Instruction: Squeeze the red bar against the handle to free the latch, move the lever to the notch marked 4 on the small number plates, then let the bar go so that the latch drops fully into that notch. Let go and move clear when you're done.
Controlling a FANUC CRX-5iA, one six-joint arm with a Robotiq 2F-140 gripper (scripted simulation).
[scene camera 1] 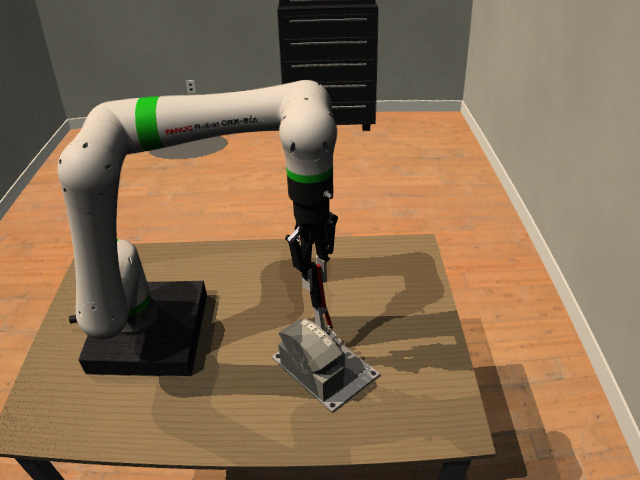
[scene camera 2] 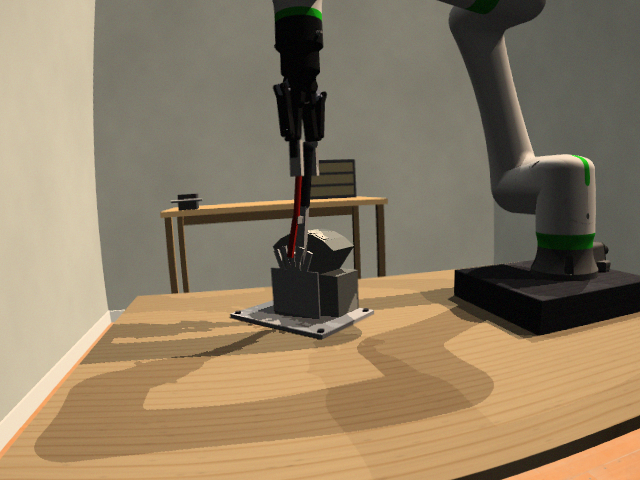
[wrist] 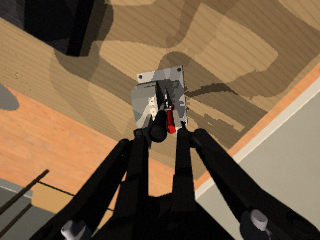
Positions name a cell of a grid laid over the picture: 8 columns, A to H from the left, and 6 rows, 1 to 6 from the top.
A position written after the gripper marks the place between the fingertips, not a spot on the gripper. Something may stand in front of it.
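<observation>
The gripper (scene camera 2: D3) is visible, likewise the gripper (scene camera 1: D4) and, as seen from the wrist, the same gripper (wrist: E3).
</observation>
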